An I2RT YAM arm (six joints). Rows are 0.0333 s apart.
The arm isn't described. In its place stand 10 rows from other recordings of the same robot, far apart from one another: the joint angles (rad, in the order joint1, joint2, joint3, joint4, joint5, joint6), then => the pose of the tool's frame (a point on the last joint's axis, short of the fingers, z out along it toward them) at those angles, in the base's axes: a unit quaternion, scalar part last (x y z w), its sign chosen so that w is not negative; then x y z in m.
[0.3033 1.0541 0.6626 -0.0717 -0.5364 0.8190] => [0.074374 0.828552 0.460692 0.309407 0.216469 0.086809 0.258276]
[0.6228 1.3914 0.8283 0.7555 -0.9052 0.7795] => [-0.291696 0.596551 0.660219 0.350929 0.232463 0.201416 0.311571]
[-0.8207 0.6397 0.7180 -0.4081 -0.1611 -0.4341] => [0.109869 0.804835 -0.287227 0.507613 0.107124 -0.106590 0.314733]
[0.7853 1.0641 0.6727 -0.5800 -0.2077 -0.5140] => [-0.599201 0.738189 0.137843 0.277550 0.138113 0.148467 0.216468]
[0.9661 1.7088 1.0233 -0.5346 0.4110 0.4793] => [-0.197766 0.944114 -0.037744 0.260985 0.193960 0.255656 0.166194]
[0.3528 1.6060 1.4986 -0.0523 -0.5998 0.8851] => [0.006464 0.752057 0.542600 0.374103 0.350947 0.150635 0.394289]
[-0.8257 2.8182 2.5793 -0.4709 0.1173 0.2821] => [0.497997 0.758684 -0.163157 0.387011 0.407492 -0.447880 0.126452]
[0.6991 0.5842 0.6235 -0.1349 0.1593 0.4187] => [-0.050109 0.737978 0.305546 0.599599 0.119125 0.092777 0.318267]
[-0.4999 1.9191 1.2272 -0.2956 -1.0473 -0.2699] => [-0.047654 0.840449 0.350396 0.410605 0.354951 -0.158733 0.174923]
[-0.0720 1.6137 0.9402 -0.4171 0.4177 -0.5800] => [-0.191044 0.932110 -0.265282 0.155883 0.307624 -0.036666 0.176855]
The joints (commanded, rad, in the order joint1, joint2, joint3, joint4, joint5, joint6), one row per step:
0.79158, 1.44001, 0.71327, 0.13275, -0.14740, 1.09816
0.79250, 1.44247, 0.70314, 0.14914, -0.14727, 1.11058
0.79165, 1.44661, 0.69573, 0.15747, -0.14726, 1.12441
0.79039, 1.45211, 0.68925, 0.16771, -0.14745, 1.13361
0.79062, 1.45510, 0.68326, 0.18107, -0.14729, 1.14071
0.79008, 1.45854, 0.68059, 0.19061, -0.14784, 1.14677
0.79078, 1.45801, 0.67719, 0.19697, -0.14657, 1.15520
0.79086, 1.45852, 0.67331, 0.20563, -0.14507, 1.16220
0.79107, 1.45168, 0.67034, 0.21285, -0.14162, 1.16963
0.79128, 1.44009, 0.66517, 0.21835, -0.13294, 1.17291
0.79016, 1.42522, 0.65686, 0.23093, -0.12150, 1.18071
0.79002, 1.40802, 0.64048, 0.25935, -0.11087, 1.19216
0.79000, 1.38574, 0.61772, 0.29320, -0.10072, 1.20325
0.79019, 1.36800, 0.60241, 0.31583, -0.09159, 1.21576
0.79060, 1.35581, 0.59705, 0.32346, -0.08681, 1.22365
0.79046, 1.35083, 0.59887, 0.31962, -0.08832, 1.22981
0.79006, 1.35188, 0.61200, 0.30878, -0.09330, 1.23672
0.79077, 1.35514, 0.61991, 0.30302, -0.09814, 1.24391
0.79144, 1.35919, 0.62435, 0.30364, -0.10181, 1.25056
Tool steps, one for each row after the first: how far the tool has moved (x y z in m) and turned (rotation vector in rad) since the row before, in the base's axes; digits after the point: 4 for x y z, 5 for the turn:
-0.0006, -0.0003, -0.0024, 0.00852, 0.00582, -0.00604
-0.0002, -0.0005, -0.0027, 0.00423, 0.01176, -0.00849
0.0002, -0.0004, -0.0026, 0.00318, 0.00761, -0.00620
-0.0001, 0.0000, -0.0015, 0.00641, 0.00173, -0.00383
0.0003, 0.0001, -0.0009, 0.00553, 0.00197, -0.00341
-0.0003, -0.0001, -0.0003, 0.00600, 0.00285, -0.00497
-0.0001, -0.0001, -0.0005, 0.00580, 0.00124, -0.00498
-0.0004, -0.0005, 0.0016, 0.01016, -0.00399, -0.00668
-0.0009, -0.0012, 0.0021, 0.00684, -0.00940, -0.00887
-0.0008, -0.0019, 0.0026, 0.01336, -0.01230, -0.01492
-0.0016, -0.0022, 0.0022, 0.02303, -0.01641, -0.01503
-0.0026, -0.0032, 0.0021, 0.02634, -0.01916, -0.01417
-0.0019, -0.0023, 0.0021, 0.02193, -0.01177, -0.01354
-0.0011, -0.0012, 0.0022, 0.01333, -0.00609, -0.00727
-0.0002, -0.0002, 0.0015, 0.00608, 0.00271, -0.00135
0.0012, 0.0013, 0.0029, 0.00630, 0.00549, 0.00124
0.0007, 0.0012, 0.0011, 0.00472, 0.00732, 0.00211
0.0006, 0.0010, 0.0004, 0.00555, 0.00512, 0.00123

